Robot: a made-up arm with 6 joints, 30 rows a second.
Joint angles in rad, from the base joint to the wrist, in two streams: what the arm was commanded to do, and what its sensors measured. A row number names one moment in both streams.
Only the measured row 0 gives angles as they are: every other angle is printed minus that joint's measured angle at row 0.
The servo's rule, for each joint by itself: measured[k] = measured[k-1] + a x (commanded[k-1-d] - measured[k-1]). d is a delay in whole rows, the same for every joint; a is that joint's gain. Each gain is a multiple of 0.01, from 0.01 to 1. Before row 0 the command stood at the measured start. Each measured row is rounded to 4 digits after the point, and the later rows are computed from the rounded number. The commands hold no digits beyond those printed.
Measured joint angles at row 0:
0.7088, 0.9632, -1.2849, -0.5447, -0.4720, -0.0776
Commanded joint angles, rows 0 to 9:
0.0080, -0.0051, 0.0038, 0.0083, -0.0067, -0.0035
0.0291, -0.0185, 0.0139, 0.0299, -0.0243, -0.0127
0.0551, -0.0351, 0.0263, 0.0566, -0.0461, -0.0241
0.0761, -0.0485, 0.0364, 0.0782, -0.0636, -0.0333
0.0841, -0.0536, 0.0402, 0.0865, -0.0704, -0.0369
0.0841, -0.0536, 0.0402, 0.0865, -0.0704, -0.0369
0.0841, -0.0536, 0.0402, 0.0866, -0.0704, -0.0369
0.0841, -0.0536, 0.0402, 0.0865, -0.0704, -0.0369
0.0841, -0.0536, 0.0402, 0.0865, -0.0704, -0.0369
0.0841, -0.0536, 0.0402, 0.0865, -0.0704, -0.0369
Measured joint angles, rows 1 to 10:
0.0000, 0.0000, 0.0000, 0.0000, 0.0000, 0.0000
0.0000, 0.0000, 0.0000, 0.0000, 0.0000, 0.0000
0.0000, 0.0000, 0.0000, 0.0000, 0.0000, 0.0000
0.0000, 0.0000, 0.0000, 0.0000, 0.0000, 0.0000
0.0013, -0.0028, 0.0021, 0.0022, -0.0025, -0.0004
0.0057, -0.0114, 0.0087, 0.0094, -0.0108, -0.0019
0.0136, -0.0244, 0.0186, 0.0217, -0.0242, -0.0046
0.0236, -0.0377, 0.0286, 0.0364, -0.0392, -0.0080
0.0333, -0.0464, 0.0351, 0.0494, -0.0511, -0.0115
0.0414, -0.0504, 0.0380, 0.0590, -0.0584, -0.0145
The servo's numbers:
d 4
a 0.16 0.55 0.56 0.26 0.38 0.12

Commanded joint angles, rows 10 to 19:
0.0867, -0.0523, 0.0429, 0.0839, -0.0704, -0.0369
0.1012, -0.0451, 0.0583, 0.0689, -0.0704, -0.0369
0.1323, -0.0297, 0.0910, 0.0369, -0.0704, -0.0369
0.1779, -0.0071, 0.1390, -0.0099, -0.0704, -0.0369
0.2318, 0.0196, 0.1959, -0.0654, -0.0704, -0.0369
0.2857, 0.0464, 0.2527, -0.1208, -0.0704, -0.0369
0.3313, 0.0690, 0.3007, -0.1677, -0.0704, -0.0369
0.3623, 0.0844, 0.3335, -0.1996, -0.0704, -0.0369
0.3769, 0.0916, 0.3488, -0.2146, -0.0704, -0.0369
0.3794, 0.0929, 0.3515, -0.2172, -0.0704, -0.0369
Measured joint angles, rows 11 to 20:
0.0482, -0.0522, 0.0392, 0.0662, -0.0630, -0.0172
0.0539, -0.0530, 0.0398, 0.0715, -0.0658, -0.0196
0.0587, -0.0533, 0.0400, 0.0754, -0.0675, -0.0217
0.0628, -0.0535, 0.0401, 0.0783, -0.0686, -0.0235
0.0666, -0.0528, 0.0417, 0.0798, -0.0693, -0.0251
0.0721, -0.0486, 0.0510, 0.0770, -0.0697, -0.0265
0.0817, -0.0382, 0.0734, 0.0666, -0.0700, -0.0277
0.0971, -0.0211, 0.1101, 0.0467, -0.0702, -0.0288
0.1187, 0.0013, 0.1581, 0.0176, -0.0703, -0.0298
0.1454, 0.0261, 0.2111, -0.0184, -0.0703, -0.0307

